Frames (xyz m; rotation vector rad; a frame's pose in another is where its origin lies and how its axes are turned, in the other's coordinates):
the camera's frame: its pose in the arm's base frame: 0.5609 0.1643 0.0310 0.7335 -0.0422 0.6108
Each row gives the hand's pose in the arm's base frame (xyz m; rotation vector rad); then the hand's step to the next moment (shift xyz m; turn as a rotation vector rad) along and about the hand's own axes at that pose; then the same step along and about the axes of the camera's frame.
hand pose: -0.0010 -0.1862 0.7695 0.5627 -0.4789 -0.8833
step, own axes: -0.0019 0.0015 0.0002 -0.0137 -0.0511 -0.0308
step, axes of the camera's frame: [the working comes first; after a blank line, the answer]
step, axes of the arm's base frame: -0.0003 0.0023 0.0008 -0.0186 -0.0069 -0.0579

0.0011 0.0020 -0.0009 -0.0330 -0.0296 -0.0422
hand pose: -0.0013 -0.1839 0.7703 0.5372 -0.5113 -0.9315
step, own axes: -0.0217 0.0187 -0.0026 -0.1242 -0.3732 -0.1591
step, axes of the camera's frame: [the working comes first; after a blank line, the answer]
step, axes of the arm's base frame: 0.0021 0.0281 0.0060 -0.1889 -0.0434 -0.3774

0.0174 0.0188 -0.0131 -0.2700 -0.1559 -0.2878
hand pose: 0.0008 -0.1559 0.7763 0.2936 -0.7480 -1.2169
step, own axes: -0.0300 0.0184 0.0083 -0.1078 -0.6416 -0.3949
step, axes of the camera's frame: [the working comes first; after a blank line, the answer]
step, axes of the arm's base frame: 0.0037 0.0355 0.0059 -0.2290 -0.1937 -0.6995

0.0225 0.0222 -0.0176 -0.4579 -0.4193 -0.4401
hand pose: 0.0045 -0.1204 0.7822 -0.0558 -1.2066 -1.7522
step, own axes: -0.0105 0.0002 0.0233 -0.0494 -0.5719 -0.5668
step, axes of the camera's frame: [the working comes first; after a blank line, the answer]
step, axes of the arm's base frame: -0.0048 0.0242 0.0066 -0.1325 -0.3623 -0.7085

0.0100 0.0206 -0.0114 -0.4660 -0.5740 -0.3226
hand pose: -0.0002 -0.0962 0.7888 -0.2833 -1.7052 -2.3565
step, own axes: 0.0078 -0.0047 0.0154 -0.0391 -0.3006 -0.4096
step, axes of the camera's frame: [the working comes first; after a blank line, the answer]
step, axes of the arm's base frame: -0.0084 0.0156 0.0027 -0.0602 -0.2958 -0.4106

0.0016 0.0151 -0.0094 -0.2999 -0.3912 -0.1293
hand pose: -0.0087 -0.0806 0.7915 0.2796 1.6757 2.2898
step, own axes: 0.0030 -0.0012 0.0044 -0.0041 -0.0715 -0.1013
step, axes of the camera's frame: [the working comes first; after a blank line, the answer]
step, axes of the arm's base frame: -0.0013 0.0053 0.0002 -0.0204 -0.0720 -0.0989

0.0017 0.0038 -0.0035 -0.0776 -0.0915 -0.0317
